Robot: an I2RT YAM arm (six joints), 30 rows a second.
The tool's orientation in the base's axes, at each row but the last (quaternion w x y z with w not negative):
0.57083 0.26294 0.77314 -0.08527
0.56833 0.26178 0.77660 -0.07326
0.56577 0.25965 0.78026 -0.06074
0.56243 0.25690 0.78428 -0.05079
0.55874 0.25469 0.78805 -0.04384
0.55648 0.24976 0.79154 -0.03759
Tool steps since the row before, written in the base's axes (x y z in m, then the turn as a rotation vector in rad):
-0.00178 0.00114 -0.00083 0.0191 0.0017 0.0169
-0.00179 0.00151 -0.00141 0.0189 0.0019 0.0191
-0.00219 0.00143 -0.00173 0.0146 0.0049 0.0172
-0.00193 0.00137 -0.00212 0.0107 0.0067 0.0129
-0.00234 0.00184 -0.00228 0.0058 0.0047 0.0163
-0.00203 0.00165 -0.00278 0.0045 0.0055 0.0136
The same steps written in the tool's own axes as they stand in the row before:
0.00150 -0.00007 -0.00171 -0.0192 0.0139 0.0096
0.00218 0.00015 -0.00165 -0.0211 0.0144 0.0086
0.00256 -0.00016 -0.00181 -0.0174 0.0145 0.0045
0.00285 -0.00015 -0.00139 -0.0119 0.0134 0.0020
0.00328 0.00005 -0.00181 -0.0145 0.0102 -0.0027
0.00360 -0.00006 -0.00126 -0.0114 0.0097 -0.0031

